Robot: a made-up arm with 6 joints. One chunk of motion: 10 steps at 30 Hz.
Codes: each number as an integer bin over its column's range. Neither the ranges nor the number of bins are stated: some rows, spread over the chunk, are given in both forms.
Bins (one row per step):
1: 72 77 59 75 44 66
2: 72 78 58 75 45 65
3: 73 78 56 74 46 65
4: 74 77 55 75 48 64
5: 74 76 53 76 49 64
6: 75 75 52 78 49 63
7: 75 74 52 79 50 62
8: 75 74 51 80 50 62
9: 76 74 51 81 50 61
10: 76 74 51 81 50 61
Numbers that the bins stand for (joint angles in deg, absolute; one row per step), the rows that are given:
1: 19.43 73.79 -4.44 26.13 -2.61 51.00
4: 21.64 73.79 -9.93 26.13 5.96 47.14
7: 22.75 66.27 -14.05 33.33 10.24 43.29
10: 23.85 66.27 -15.42 36.93 10.24 41.36
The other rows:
2: 19.43 76.29 -5.81 26.13 -0.47 49.07
3: 20.54 76.29 -8.56 24.33 1.68 49.07
5: 21.64 71.28 -12.67 27.93 8.10 47.14
6: 22.75 68.77 -14.05 31.53 8.10 45.21
8: 22.75 66.27 -15.42 35.13 10.24 43.29
9: 23.85 66.27 -15.42 36.93 10.24 41.36

